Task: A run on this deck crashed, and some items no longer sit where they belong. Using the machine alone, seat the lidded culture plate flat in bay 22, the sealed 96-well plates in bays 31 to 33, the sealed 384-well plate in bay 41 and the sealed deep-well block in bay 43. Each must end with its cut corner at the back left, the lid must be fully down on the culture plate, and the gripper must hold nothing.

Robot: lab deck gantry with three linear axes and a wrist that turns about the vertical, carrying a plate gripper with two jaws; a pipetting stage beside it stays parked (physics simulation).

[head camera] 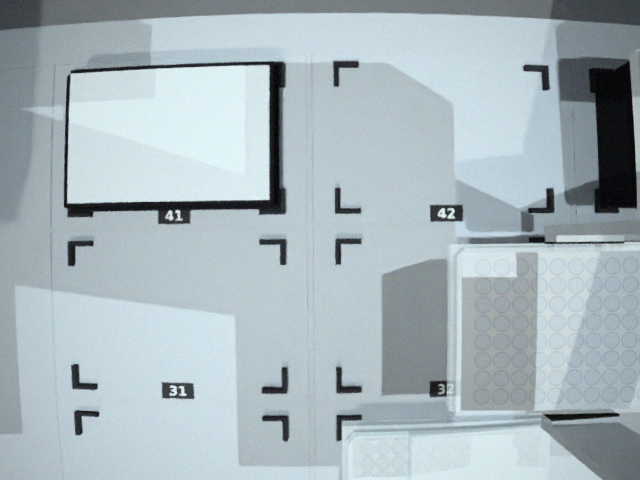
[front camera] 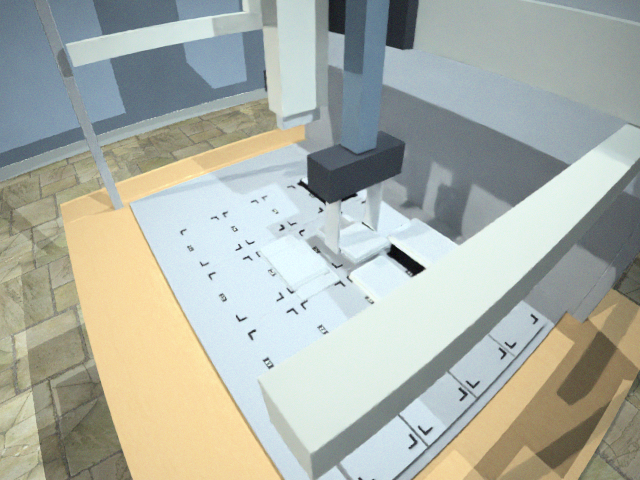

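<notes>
My gripper is shut on a sealed 96-well plate. It holds the plate level above the right part of bay 32, with its cut corner at the back left. A white-topped black plate lies in bay 41. In the front view, a pale plate lies low near the held one. A pale plate stands above a black item at bay 43. In front of the held plate lies a pale covered plate with a lower layer sticking out; which kind is unclear.
The pipetting stage is parked at the back left of the front view. A thick pale beam crosses that view and hides part of the deck. Corner marks of bay 31 and bay 42 show left of and behind the held plate.
</notes>
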